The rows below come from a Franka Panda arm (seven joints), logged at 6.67 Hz.
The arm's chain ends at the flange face. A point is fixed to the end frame.
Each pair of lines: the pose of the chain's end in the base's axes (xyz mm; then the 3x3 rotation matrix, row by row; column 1 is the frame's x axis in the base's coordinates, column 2 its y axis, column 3 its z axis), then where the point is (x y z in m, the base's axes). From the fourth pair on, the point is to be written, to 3 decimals.
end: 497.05 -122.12 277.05; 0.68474 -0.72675 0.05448; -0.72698 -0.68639 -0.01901; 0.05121 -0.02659 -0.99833
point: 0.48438 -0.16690 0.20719
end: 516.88 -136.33 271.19; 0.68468 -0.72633 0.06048; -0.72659 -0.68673 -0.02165; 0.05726 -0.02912 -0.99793
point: 0.50465 -0.18130 0.20138
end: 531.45 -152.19 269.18; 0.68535 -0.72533 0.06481; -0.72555 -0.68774 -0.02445; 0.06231 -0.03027 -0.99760
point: 0.51957 -0.19738 0.19945
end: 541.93 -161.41 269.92; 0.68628 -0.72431 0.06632; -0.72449 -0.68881 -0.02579; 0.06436 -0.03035 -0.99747
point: 0.530 -0.207 0.200
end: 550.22 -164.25 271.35; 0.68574 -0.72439 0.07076; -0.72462 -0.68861 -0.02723; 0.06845 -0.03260 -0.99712
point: 0.539 -0.210 0.202
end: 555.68 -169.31 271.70; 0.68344 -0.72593 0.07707; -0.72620 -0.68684 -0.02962; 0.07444 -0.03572 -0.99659
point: 0.545 -0.215 0.202
